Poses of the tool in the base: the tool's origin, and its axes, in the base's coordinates. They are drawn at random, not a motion.
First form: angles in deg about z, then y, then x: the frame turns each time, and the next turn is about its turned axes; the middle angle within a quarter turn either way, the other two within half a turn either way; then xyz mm.
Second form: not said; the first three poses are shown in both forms.
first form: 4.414 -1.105 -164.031 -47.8 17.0 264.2
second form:
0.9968 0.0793 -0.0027 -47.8
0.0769 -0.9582 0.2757 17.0
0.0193 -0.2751 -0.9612 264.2
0 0 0 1

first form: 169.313 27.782 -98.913 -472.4 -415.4 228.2
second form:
-0.8694 0.4812 -0.1122 -472.4
0.1641 0.0669 -0.9842 -415.4
-0.4661 -0.8740 -0.1371 228.2
0 0 0 1

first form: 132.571 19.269 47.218 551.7 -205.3 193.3
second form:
-0.6386 -0.6640 0.3889 551.7
0.6952 -0.2811 0.6616 -205.3
-0.3300 0.6928 0.6412 193.3
0 0 0 1

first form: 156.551 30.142 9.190 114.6 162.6 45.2
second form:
-0.7934 -0.4664 -0.3912 114.6
0.3441 -0.8737 0.3438 162.6
-0.5021 0.1381 0.8537 45.2
0 0 0 1

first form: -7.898 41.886 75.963 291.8 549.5 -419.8
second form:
0.7374 0.6749 0.0271 291.8
-0.1023 0.1512 -0.9832 549.5
-0.6677 0.7222 0.1806 -419.8
0 0 0 1

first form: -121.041 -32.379 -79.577 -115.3 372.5 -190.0
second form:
-0.4355 -0.1166 0.8926 -115.3
-0.7236 -0.5445 -0.4241 372.5
0.5355 -0.8306 0.1528 -190.0
0 0 0 1

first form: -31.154 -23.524 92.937 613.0 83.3 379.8
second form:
0.7847 -0.3676 -0.4992 613.0
-0.4743 0.1624 -0.8652 83.3
0.3991 0.9157 -0.0470 379.8
0 0 0 1

